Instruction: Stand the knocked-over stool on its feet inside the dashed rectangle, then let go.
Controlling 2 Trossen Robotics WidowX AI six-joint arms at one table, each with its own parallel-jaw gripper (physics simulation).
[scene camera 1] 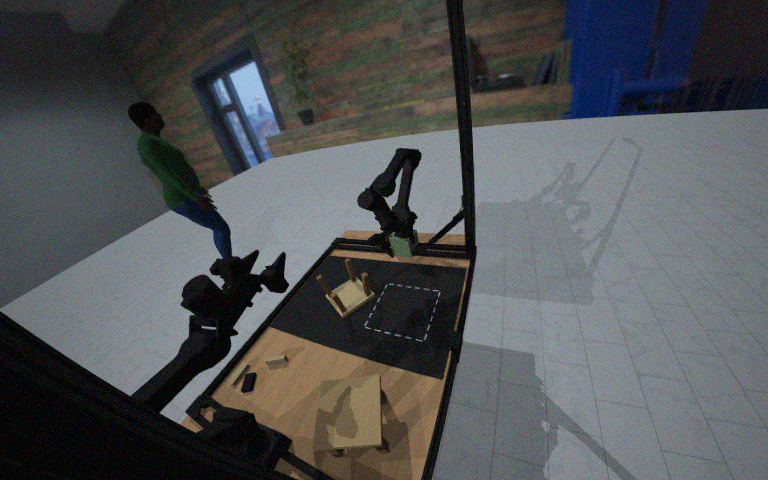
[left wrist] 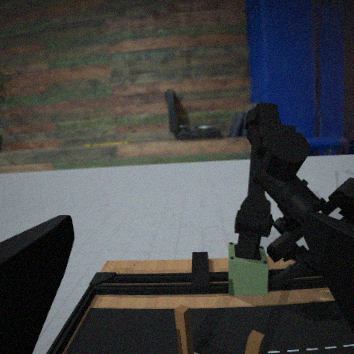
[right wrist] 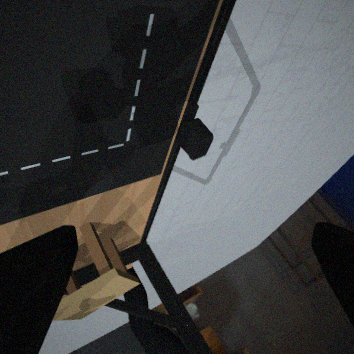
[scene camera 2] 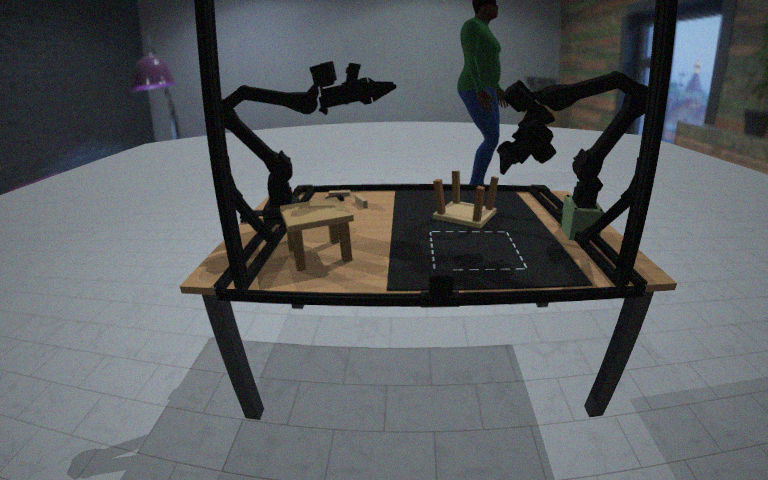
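The stool lies upside down on the black mat, its pale seat down and its four brown legs up. It is outside the dashed rectangle, beside it. Two stool legs show at the bottom of the left wrist view, one of them an upright leg. My left gripper is open and empty, high above the table's far left part. My right gripper is open and empty, above and to the right of the stool in scene camera 2.
A larger wooden table-like piece stands upright on the left wood. Small blocks, one pale and one black, lie near the left arm. A green block sits at the right arm's base. Black rails and posts frame the table.
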